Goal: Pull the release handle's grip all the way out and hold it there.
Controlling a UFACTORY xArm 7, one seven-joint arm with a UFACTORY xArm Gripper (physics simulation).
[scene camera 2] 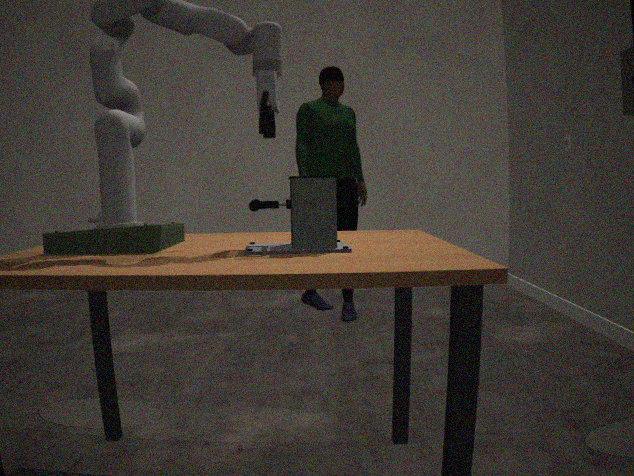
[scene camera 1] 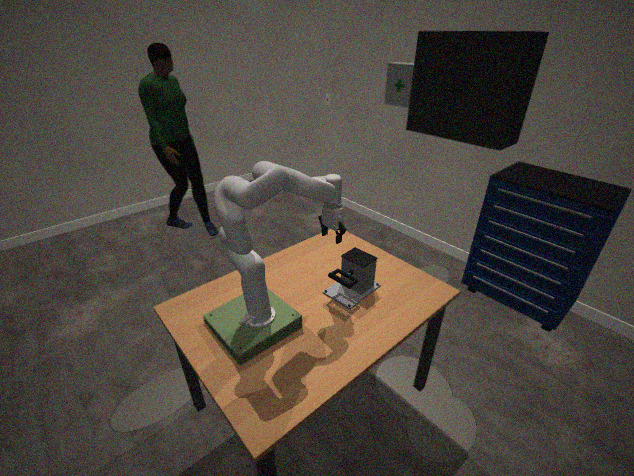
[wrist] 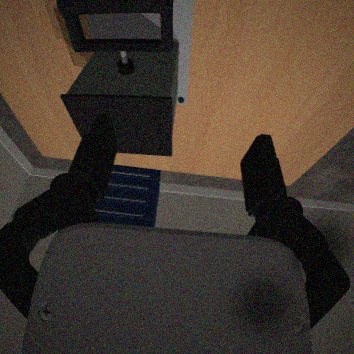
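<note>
The release handle's grip (scene camera 1: 350,281) (scene camera 2: 264,204) (wrist: 120,45) is a black rectangular loop. It stands out from the side of a grey box with a dark top (scene camera 1: 364,274) (scene camera 2: 313,215) (wrist: 125,122), and a short bit of thin metal rod (scene camera 2: 282,204) (wrist: 124,56) shows between them. The box stands on a metal base plate (scene camera 2: 268,249) (wrist: 184,65) on the table. My gripper (scene camera 1: 331,237) (scene camera 2: 266,135) (wrist: 182,138) is open and empty, pointing down. It hangs well above the grip, apart from it, and higher than the box top. In the wrist view the grip is cut off by the top edge.
The wooden table (scene camera 1: 286,276) (scene camera 2: 409,256) also carries the arm's green base block (scene camera 1: 225,320) (scene camera 2: 110,240). A person in green (scene camera 1: 166,107) (scene camera 2: 327,138) stands beyond the table. A blue drawer cabinet (scene camera 1: 532,245) (wrist: 131,192) and a dark wall-mounted box (scene camera 1: 473,84) are farther off.
</note>
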